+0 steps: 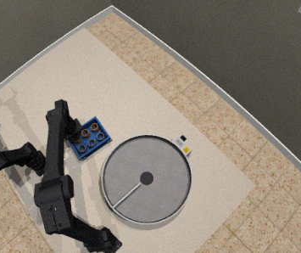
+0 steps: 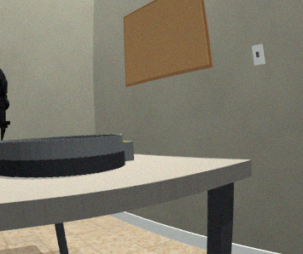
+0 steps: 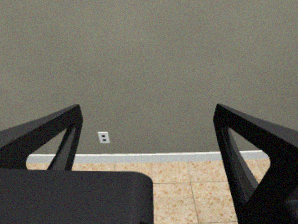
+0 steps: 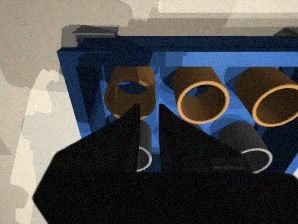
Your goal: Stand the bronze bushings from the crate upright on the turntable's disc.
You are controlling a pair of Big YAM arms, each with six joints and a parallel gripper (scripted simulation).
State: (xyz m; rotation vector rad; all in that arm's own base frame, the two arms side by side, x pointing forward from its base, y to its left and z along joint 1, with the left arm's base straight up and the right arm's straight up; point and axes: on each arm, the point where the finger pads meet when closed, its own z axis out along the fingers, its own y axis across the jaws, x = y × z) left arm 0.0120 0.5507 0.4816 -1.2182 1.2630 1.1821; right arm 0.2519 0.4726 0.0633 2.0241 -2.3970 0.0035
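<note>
The blue crate lies 40 mm to the right of my right hand, 40 mm below it and 30 mm ahead of it. Round my right hand: turntable disc: 400 mm to the right, 90 mm ahead, 10 mm below.
</note>
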